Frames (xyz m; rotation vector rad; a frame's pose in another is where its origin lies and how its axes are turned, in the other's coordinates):
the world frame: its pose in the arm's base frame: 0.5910 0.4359 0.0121 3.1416 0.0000 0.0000
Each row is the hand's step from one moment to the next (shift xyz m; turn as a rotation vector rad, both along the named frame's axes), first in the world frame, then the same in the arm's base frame.
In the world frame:
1: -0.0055 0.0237 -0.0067 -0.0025 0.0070 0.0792
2: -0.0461 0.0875 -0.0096 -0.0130 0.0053 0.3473
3: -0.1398 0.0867 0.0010 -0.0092 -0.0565 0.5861
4: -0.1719 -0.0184 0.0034 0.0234 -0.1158 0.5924
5: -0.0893 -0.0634 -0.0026 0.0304 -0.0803 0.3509
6: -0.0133 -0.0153 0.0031 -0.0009 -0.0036 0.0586
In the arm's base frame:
1: -0.0055 -0.0237 0.0067 -0.0025 -0.0070 -0.0792
2: -0.0461 -0.0875 0.0096 -0.0130 -0.0053 -0.3473
3: -0.1398 -0.0867 -0.0010 -0.0092 0.0565 -0.5861
4: -0.1719 0.0184 -0.0034 0.0234 0.1158 -0.5924
5: -0.0893 0.0634 0.0026 0.0304 0.0803 -0.3509
6: -0.0133 0.0153 -0.0031 -0.0009 0.0036 -0.0586

